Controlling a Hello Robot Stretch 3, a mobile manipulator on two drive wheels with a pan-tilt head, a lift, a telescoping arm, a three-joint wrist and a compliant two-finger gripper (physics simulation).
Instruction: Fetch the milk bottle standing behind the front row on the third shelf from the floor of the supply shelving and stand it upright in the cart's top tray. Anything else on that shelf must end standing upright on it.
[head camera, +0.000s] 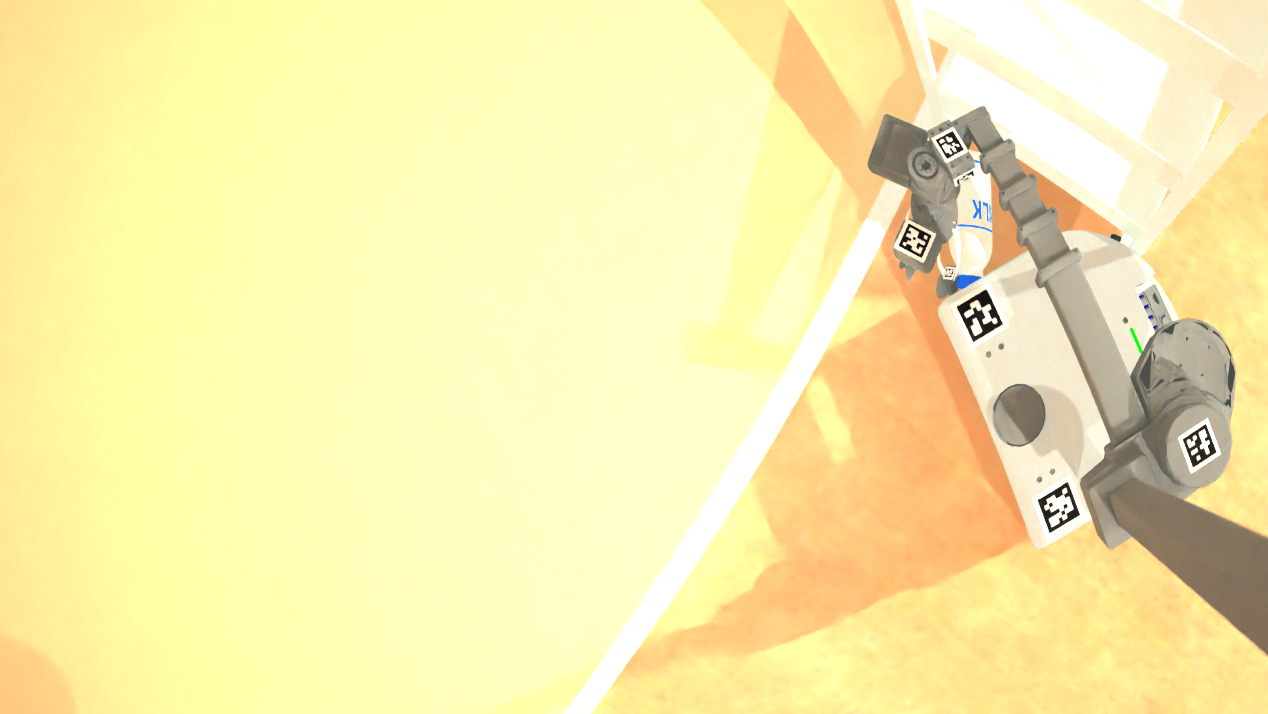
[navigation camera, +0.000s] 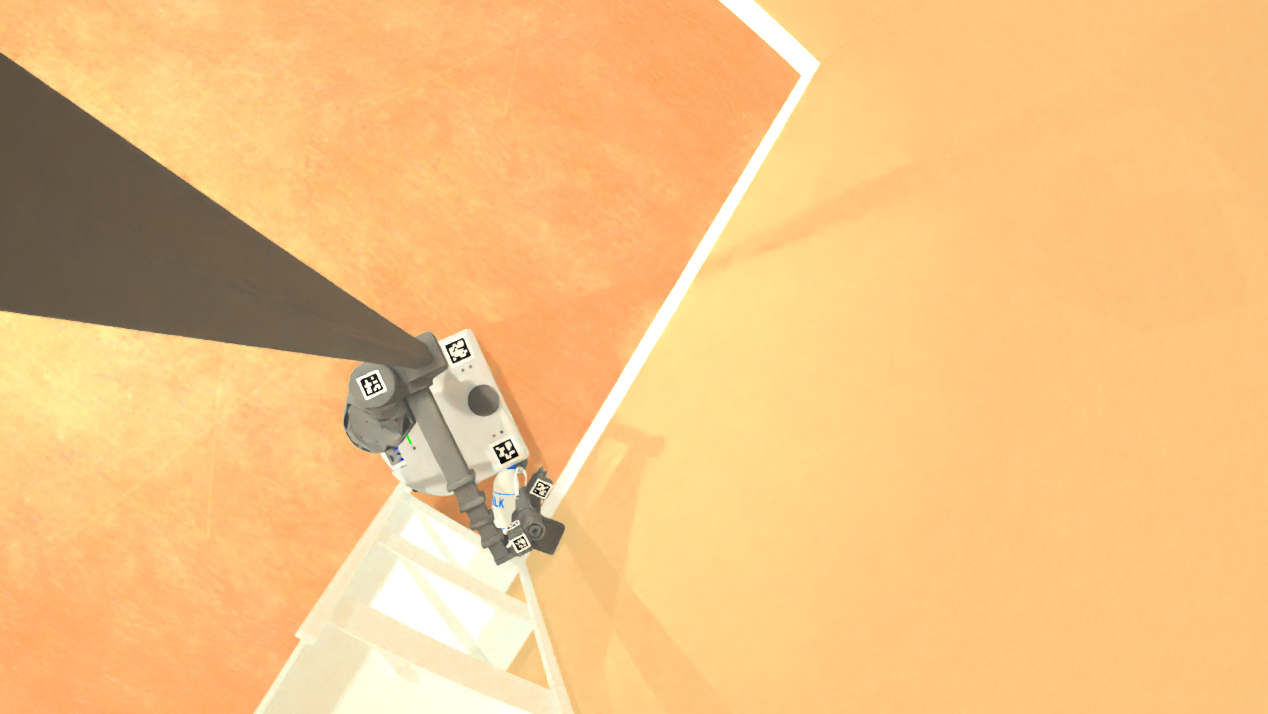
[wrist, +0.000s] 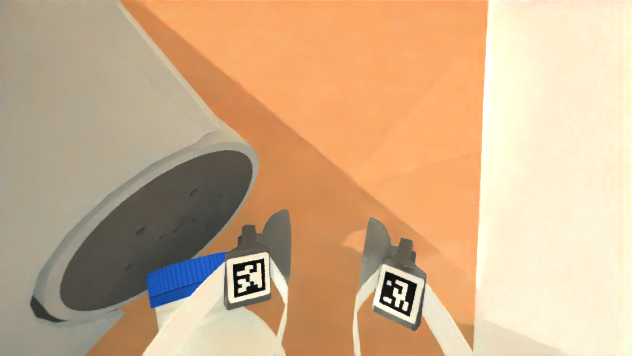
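Where they show: gripper, fingertip midpoint: (head camera: 928, 283) (navigation camera: 531, 463) (wrist: 324, 237); robot's base, link origin: (head camera: 1018, 413) (navigation camera: 481, 398).
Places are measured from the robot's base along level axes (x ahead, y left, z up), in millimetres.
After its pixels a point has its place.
The milk bottle (head camera: 971, 243) {x -41, y -228, z 67 mm} (navigation camera: 504, 514) {x -80, y -294, z 67 mm}, white with blue lettering and a blue cap, lies on its side on the floor between my base and the wall. In the wrist view its blue cap (wrist: 182, 281) {x -12, y -190, z 55 mm} and pale shoulder show at the lower left, partly behind the left finger. My gripper (head camera: 927, 277) {x 43, y -220, z 2 mm} (navigation camera: 531, 474) {x 43, y -220, z 2 mm} (wrist: 324, 237) {x 43, y -220, z 2 mm} is low beside the bottle, on its wall side. Its fingers are apart, with floor showing between them and no object held. The wrist and arm cover part of the bottle. The cart's top tray cannot be made out.
My base (head camera: 993, 354) {x 4, y -81, z 159 mm} (navigation camera: 474, 434) {x -49, y -62, z 160 mm} is close to the bottle's cap end. A white shelf frame (head camera: 1078, 191) {x -208, y -198, z 169 mm} (navigation camera: 461, 580) {x -175, y -256, z 438 mm} stands close to the arm's outer end. A white baseboard (head camera: 763, 434) {x 329, y -143, z 75 mm} (navigation camera: 656, 337) {x 494, y -48, z 90 mm} (wrist: 550, 150) {x 130, y -269, z 63 mm} runs along the wall close to the gripper.
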